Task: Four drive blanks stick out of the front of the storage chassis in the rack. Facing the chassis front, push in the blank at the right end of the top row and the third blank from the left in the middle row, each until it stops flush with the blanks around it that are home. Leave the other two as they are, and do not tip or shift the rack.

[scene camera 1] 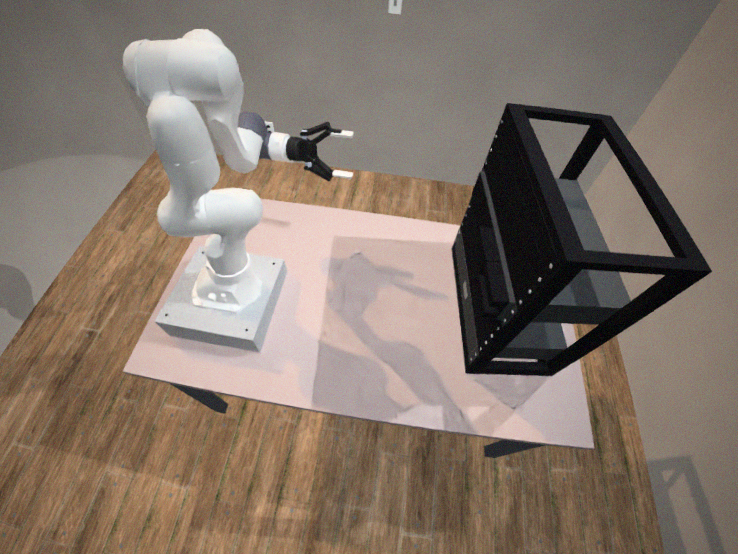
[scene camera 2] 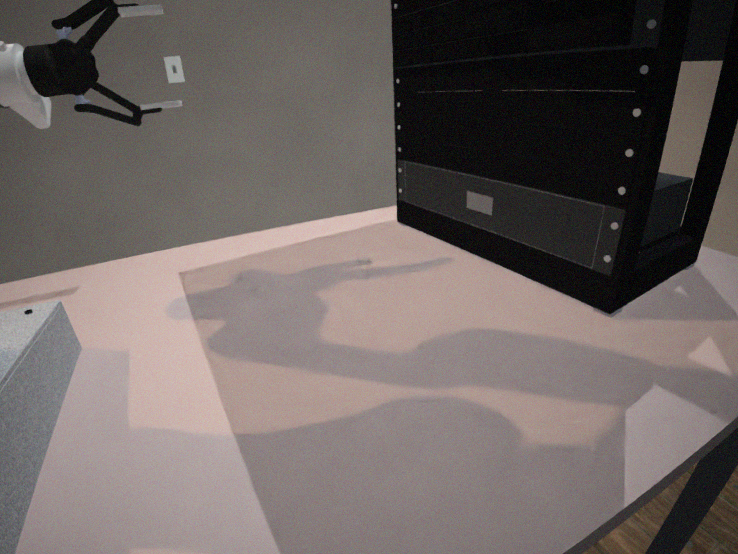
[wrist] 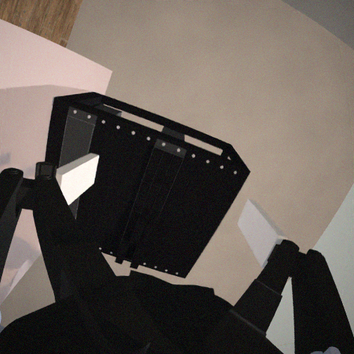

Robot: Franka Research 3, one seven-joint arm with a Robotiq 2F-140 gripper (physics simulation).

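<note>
My gripper is open and empty, in the air to the left of the rack in the scene views, with its pale fingertips wide apart. The black rack stands upright on the table. The storage chassis is very dark. In the wrist view it shows as a slanted band across the rack front, between the fingertips and apart from them. Single drive blanks, and which of them stick out, are too dark to tell.
A grey panel with a pale label crosses the rack's lower front. The pink table carries the arm's grey base. A wall rises behind the rack.
</note>
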